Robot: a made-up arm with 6 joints.
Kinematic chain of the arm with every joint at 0, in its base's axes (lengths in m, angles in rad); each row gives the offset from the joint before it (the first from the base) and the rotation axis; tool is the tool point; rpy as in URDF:
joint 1: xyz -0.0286 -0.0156 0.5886 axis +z
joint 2: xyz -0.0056 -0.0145 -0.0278 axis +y
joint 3: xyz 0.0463 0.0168 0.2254 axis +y
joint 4: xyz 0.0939 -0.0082 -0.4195 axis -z
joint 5: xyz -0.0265 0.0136 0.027 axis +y
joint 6: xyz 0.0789 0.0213 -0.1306 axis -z
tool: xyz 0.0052 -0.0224 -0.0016 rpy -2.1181 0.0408 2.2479
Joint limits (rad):
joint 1: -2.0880..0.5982
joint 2: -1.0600..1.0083
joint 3: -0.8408..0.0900
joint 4: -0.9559..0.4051
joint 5: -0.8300..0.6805
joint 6: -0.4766..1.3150
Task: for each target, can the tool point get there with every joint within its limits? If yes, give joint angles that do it. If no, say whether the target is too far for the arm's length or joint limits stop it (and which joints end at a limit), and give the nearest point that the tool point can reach.
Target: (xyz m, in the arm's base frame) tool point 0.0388 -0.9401 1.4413
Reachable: no: too far | nearest point -0.0001 -0.4069 0.9366 | short by 0.735 m
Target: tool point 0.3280 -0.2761 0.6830
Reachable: yes | joints -0.6277 -0.5926 -0.6805 -0.7859 0.3462 1.0899
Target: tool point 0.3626 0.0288 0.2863
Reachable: yes | joints 0.1020 0.3032 -0.6986 -0.3525 0.4640 -0.1605
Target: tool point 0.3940 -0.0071 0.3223
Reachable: yes | joints -0.0116 0.4838 -0.6634 -0.0663 -0.5866 0.3306
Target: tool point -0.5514 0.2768 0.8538
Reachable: no: joint limits stop it (at a limit: joint 2, joint 3, joint 5, joint 6) | nearest point -0.2491 0.1077 0.3771 | short by 0.589 m
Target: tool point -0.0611 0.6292 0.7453
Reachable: no: joint limits stop it (at a limit: joint 1, joint 4, joint 5, joint 6) | nearest point 0.1851 0.2679 0.7453 | short by 0.437 m
